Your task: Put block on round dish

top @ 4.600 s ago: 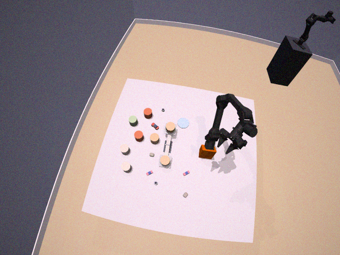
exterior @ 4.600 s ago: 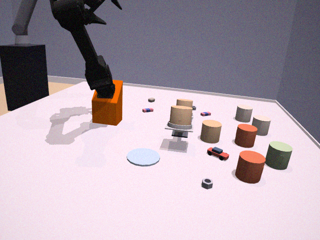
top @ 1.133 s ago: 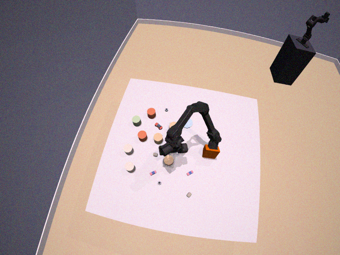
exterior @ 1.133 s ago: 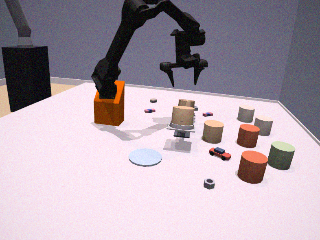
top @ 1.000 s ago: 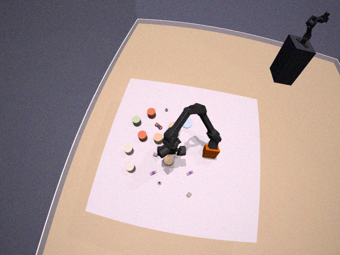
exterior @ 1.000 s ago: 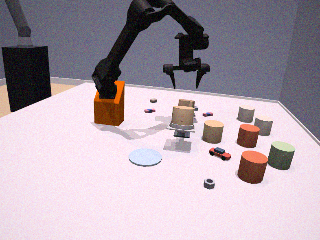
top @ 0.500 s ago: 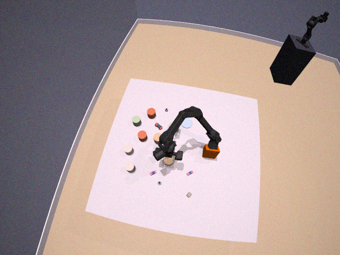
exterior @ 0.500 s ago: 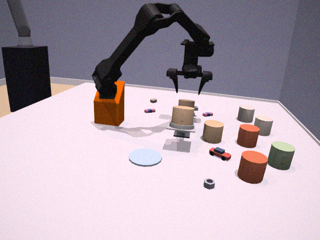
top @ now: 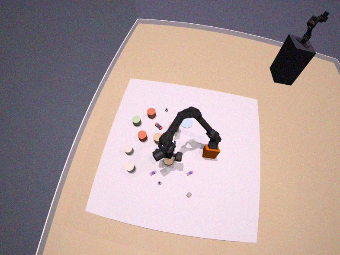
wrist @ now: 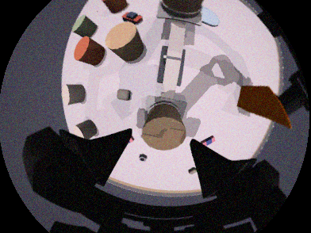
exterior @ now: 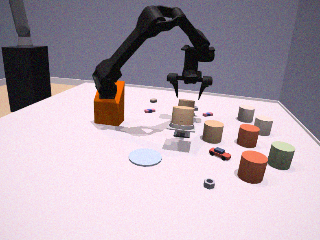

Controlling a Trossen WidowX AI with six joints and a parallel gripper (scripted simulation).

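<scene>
Right now my gripper tip is 6 cm above the grey block. Round my gripper tip: pale blue round dish: 36 cm to the right, 12 cm behind, 10 cm below; toy car: 30 cm to the right, 11 cm ahead, 9 cm below; balance: 14 cm to the right, 6 cm below, 1 cm behind.
</scene>
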